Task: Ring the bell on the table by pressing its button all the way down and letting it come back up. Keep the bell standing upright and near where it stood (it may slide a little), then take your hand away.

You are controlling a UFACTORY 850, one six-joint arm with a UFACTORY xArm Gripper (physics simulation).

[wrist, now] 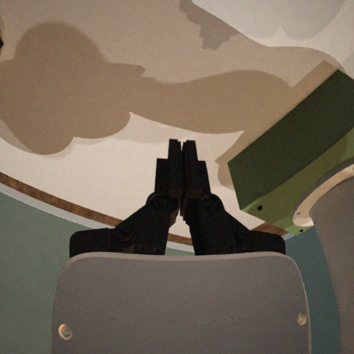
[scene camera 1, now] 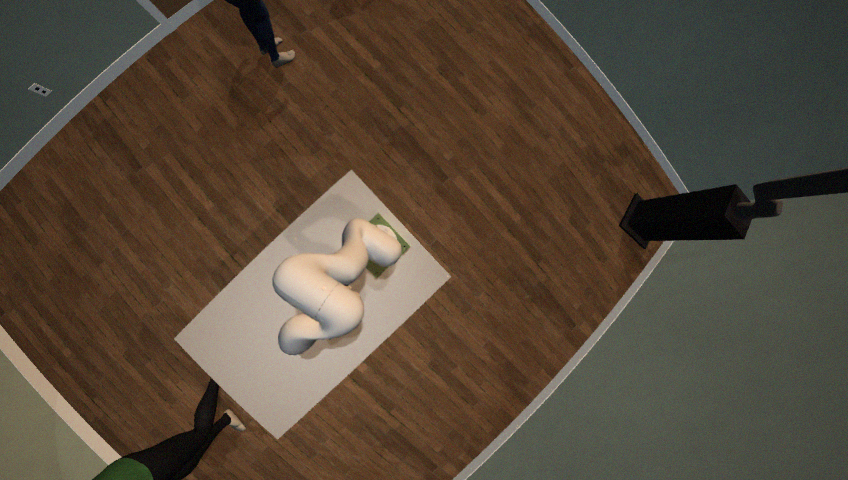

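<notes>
The bell does not show in scene camera 1, where the white arm [scene camera 1: 315, 285] covers much of the table [scene camera 1: 238, 339]. In the wrist view a small dark bit [wrist: 1, 43] shows at the left edge; I cannot tell whether it is part of the bell. My gripper [wrist: 179, 155] is shut, with its black fingertips together and nothing between them. It is above the pale table top [wrist: 125, 150], apart from anything in view. In scene camera 1 the gripper is hidden under the arm.
The green base block [scene camera 1: 377, 269] [wrist: 285, 150] of the arm stands near the table's upper right end, to the right of the fingers in the wrist view. A person's dark legs [scene camera 1: 205, 410] are near the lower left table edge. Arm shadows lie across the table.
</notes>
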